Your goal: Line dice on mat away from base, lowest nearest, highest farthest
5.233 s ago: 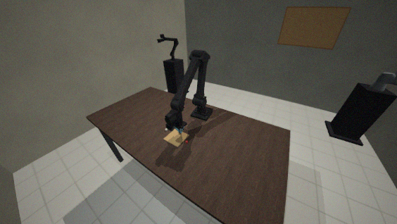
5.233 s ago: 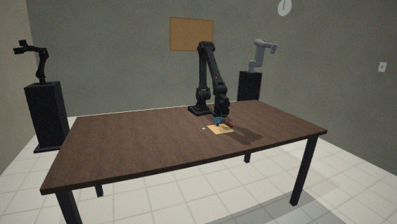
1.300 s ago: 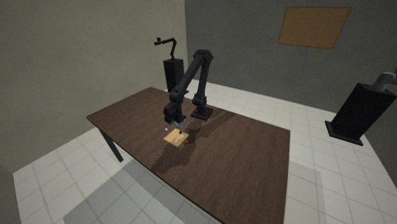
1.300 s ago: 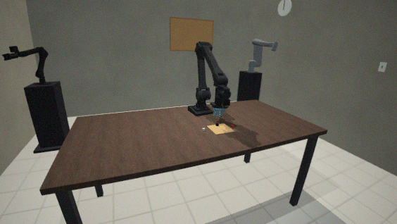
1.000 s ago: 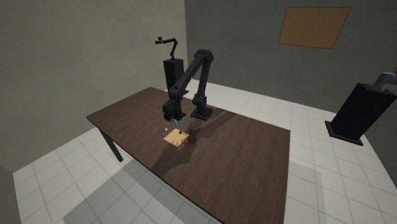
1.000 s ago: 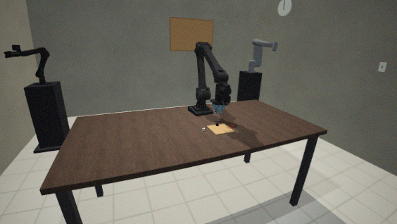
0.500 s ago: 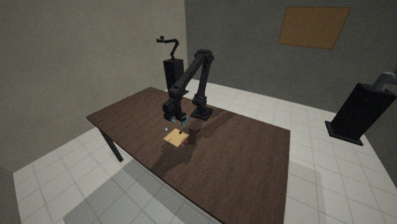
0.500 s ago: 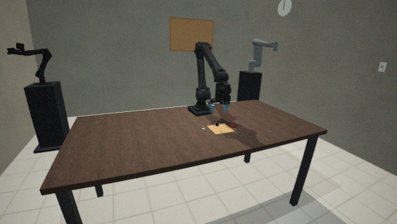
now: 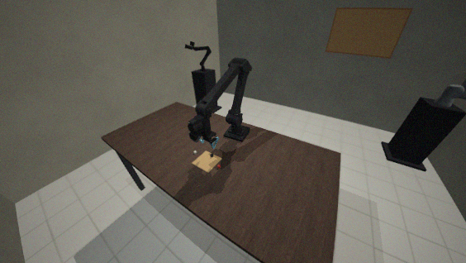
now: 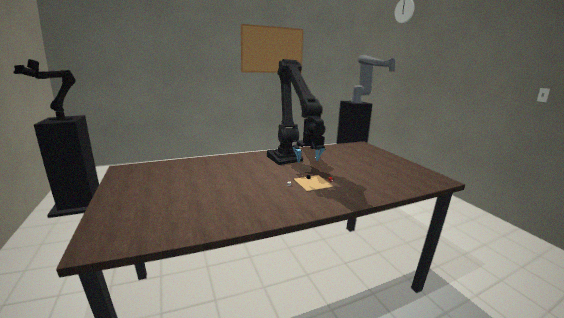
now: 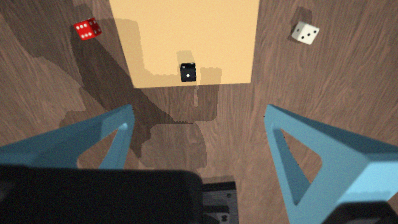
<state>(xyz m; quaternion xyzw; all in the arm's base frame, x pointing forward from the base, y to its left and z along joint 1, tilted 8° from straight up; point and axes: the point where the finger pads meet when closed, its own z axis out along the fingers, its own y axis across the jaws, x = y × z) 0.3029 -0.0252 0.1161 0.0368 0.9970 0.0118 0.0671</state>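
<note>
Now: the white die 110 mm to the right of my hand, 100 mm below it and 30 mm ahead of it. The rest, counted from my hand: black die 90 mm below, 10 mm to the left, 10 mm behind; then red die 110 mm to the left, 100 mm below, 50 mm ahead; then tan mat 100 mm below, 40 mm ahead, 10 mm to the left.
</note>
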